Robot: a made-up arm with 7 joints.
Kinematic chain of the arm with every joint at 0, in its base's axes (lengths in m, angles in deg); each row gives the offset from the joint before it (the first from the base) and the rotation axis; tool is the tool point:
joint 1: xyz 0 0 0.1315 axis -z
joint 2: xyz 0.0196 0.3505 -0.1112 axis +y
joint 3: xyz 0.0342 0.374 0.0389 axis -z
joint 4: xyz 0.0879 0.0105 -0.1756 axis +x
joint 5: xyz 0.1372 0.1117 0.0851 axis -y
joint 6: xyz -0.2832 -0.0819 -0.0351 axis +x
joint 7: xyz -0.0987 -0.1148 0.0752 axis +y
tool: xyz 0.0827 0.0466 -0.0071
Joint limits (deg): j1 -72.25..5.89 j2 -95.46..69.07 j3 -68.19..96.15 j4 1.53..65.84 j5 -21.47..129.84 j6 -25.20..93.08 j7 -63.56..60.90
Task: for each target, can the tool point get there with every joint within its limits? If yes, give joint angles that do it. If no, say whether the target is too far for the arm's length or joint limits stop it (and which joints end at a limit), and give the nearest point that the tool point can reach.
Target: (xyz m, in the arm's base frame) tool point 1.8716 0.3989 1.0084
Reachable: no: too far | nearest point 0.6399 0.6223 0.3237 | short by 1.427 m
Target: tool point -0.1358 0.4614 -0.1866
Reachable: yes | joints -57.11 -28.15 76.58 27.94 111.29 50.02 5.68
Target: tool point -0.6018 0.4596 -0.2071
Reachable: yes | joints -50.77 16.08 67.84 38.04 35.22 21.02 -16.02
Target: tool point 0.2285 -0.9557 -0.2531
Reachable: no: joint limits stop it (at a limit: joint 1, joint 2, joint 5, joint 6, joint 7) | nearest point -0.2655 -0.1794 -0.0808 | short by 0.936 m
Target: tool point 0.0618 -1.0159 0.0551
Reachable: no: joint limits stop it (at a limit: joint 1, joint 2, joint 3, joint 6, joint 7) | nearest point -0.3043 -0.2038 -0.0170 | short by 0.894 m
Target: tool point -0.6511 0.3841 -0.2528
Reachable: yes | joints -53.33 41.04 65.12 60.47 37.25 52.24 -17.85
